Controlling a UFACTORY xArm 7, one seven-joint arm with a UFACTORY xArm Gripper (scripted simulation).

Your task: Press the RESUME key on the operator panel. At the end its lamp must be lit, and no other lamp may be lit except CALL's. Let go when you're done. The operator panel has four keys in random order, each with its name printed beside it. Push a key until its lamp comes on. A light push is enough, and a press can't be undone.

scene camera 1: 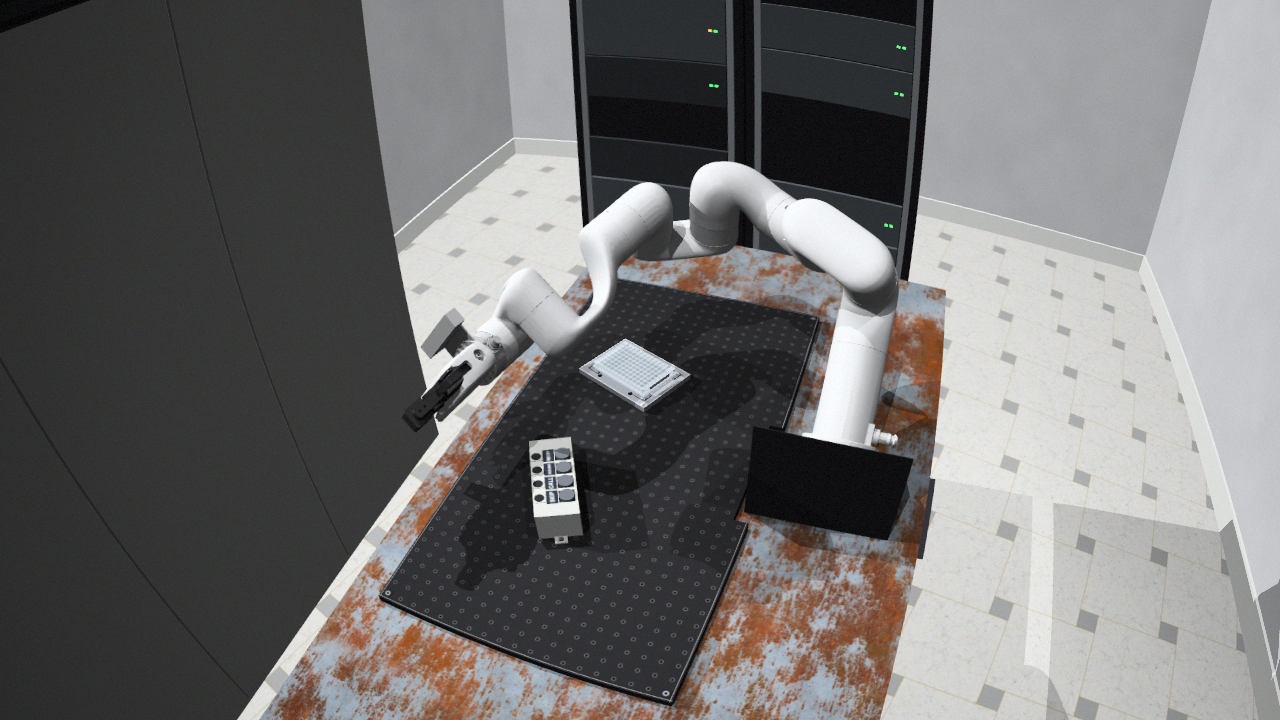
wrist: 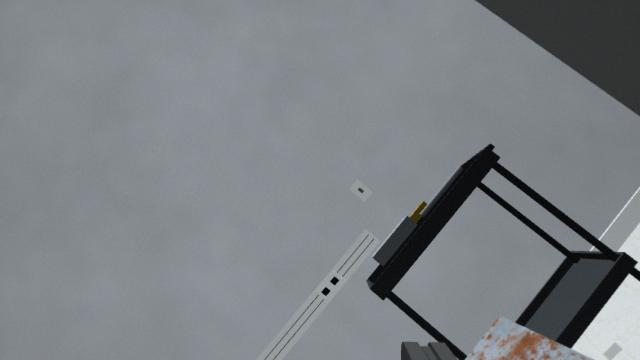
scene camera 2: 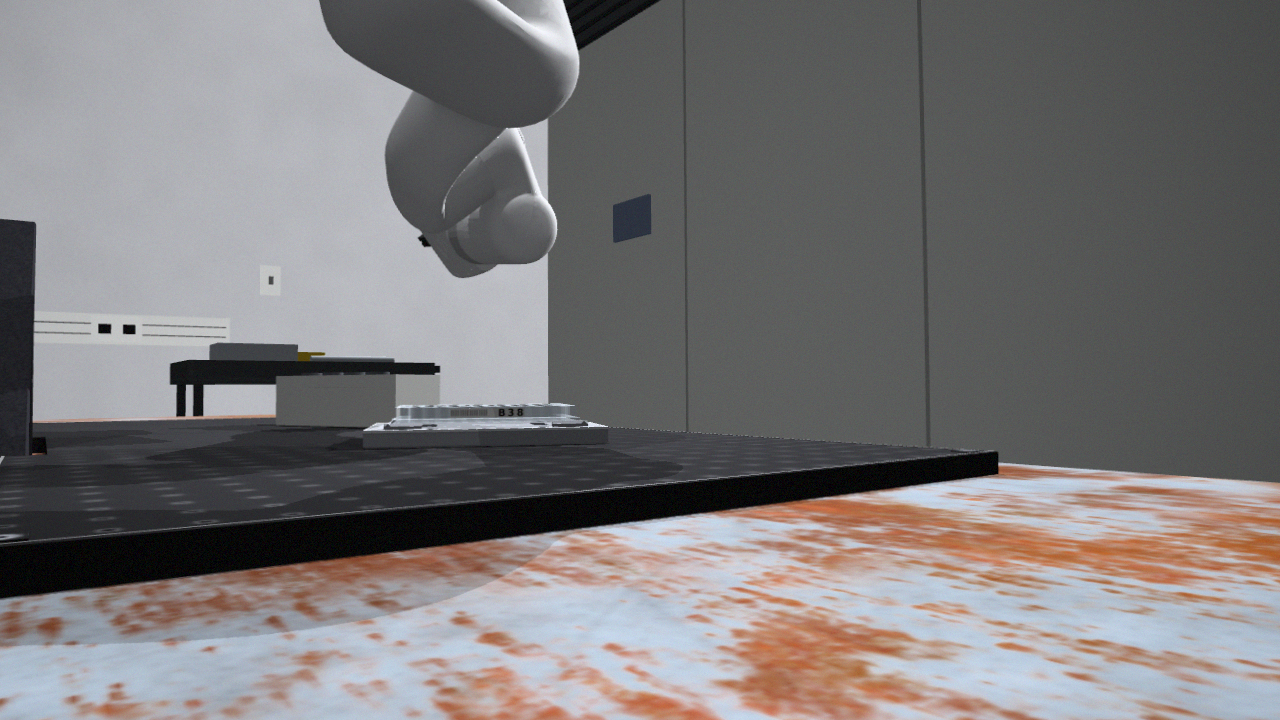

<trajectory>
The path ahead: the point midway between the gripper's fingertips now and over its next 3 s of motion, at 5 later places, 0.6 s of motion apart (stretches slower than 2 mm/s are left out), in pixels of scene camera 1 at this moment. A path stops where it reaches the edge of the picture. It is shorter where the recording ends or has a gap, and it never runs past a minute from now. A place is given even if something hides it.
My gripper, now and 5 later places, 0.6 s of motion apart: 409,422; 437,437; 479,460; 529,482; 563,486; 567,465
</trajectory>
